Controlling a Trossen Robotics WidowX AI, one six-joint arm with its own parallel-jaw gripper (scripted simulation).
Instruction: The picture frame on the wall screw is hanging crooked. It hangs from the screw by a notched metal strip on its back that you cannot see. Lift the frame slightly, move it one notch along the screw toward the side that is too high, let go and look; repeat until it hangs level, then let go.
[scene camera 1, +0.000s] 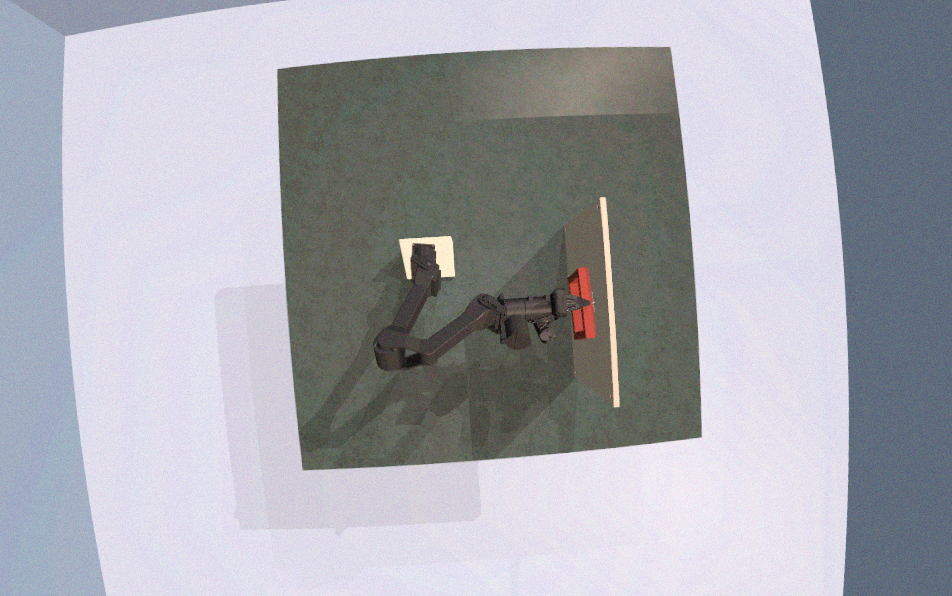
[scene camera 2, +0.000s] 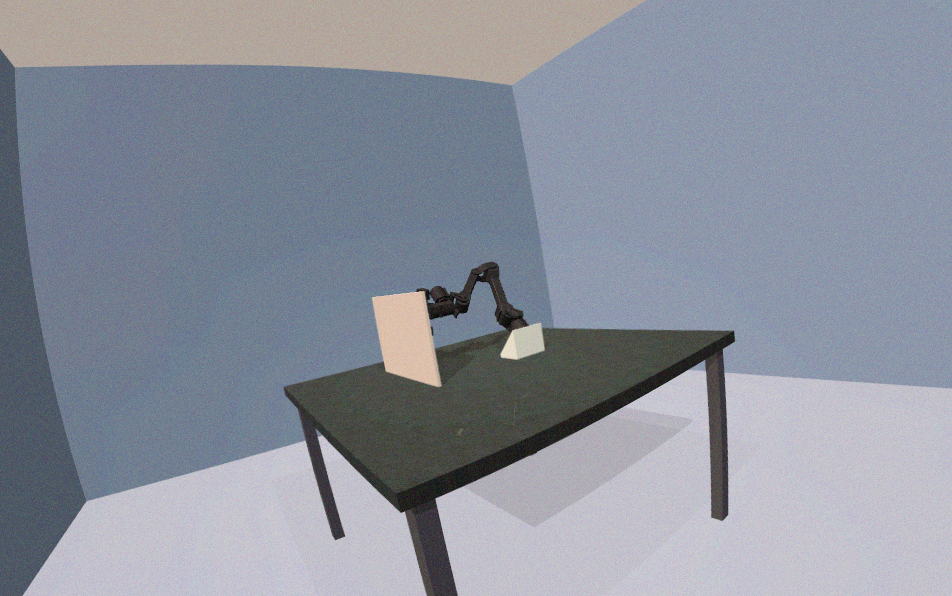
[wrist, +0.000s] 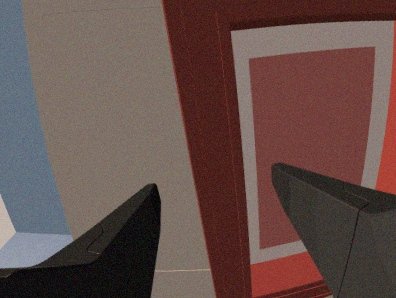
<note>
In view: my gripper (scene camera 1: 586, 304), a picture frame (scene camera 1: 583, 322) and a beige wall panel (scene camera 1: 586, 236).
The picture frame also shows in the wrist view (wrist: 305, 90). My gripper shows as well in the wrist view (wrist: 215, 182). The beige wall panel also shows in scene camera 2 (scene camera 2: 403, 323) and in the wrist view (wrist: 105, 87). Scene camera 2 does not show the picture frame, which is hidden by the beige wall panel.
</note>
